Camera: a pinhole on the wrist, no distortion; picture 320 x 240 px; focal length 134.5 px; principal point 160.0 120.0 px. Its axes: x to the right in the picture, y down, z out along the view. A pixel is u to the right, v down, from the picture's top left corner.
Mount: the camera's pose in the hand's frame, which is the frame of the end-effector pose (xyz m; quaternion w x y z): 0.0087 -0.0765 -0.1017 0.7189 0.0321 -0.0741 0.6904
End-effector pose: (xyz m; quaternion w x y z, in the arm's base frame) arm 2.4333 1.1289 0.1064 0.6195 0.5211 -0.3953 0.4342
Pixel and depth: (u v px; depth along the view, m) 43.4 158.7 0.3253
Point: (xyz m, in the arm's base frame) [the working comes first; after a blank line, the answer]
In the camera's frame: -0.2820 0.0936 0.3253

2.7704 0.9129 -0.0978
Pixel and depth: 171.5 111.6 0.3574
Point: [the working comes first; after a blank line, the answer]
In the camera's frame: 0.0306 -0.0223 0.3574

2.5221 0.8681 0.1224
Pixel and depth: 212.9 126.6 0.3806
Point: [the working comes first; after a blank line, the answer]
In the camera's frame: 0.1497 0.0187 0.3806

2.3986 0.8344 0.1272
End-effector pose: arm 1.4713 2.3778 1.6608 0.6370 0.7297 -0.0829 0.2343
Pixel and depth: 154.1 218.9 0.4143
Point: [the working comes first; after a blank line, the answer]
In the camera's frame: -0.0182 0.3046 0.4143

1.3171 2.0673 1.3674
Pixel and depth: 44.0 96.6 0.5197
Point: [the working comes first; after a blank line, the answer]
In the camera's frame: -0.4482 -0.0904 0.5197

1.8499 2.1540 1.1211
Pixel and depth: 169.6 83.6 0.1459
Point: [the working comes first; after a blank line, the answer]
In the camera's frame: 0.0104 -0.0395 0.1459

1.5543 2.3558 1.5950
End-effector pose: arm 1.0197 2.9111 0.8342 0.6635 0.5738 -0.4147 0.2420
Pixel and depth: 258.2 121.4 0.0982
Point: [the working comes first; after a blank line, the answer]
In the camera's frame: 0.0717 0.0010 0.0982

1.0364 2.9002 0.8263
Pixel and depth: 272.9 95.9 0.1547
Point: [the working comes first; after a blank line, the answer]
In the camera's frame: 0.1299 -0.0277 0.1547

0.9950 2.8430 0.8755
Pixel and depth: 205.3 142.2 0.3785
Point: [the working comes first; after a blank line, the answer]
In the camera's frame: 0.1275 0.0625 0.3785

0.9053 2.6448 0.7712
